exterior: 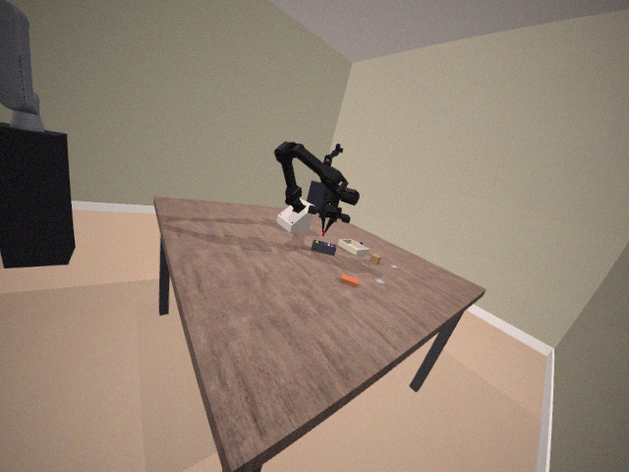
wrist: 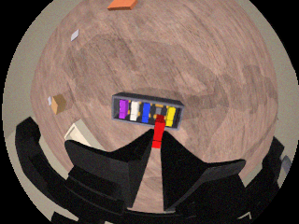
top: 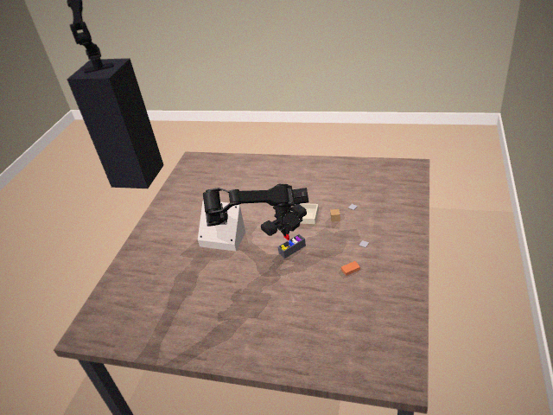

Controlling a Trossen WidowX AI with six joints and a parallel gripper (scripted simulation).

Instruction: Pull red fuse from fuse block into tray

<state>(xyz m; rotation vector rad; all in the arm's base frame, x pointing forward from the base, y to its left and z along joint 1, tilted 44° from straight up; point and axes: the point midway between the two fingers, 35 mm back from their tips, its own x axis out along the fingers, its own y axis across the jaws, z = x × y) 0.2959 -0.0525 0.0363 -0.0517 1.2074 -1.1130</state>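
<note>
My gripper tip is 23 cm to the right of the cream tray, 9 cm above it and 2 cm short of it. Round my gripper tip: tan cube (22 cm to the left, 16 cm ahead, 7 cm below); then red fuse (1 cm below); then small purple object (33 cm to the left, 8 cm below, 1 cm behind).
</note>
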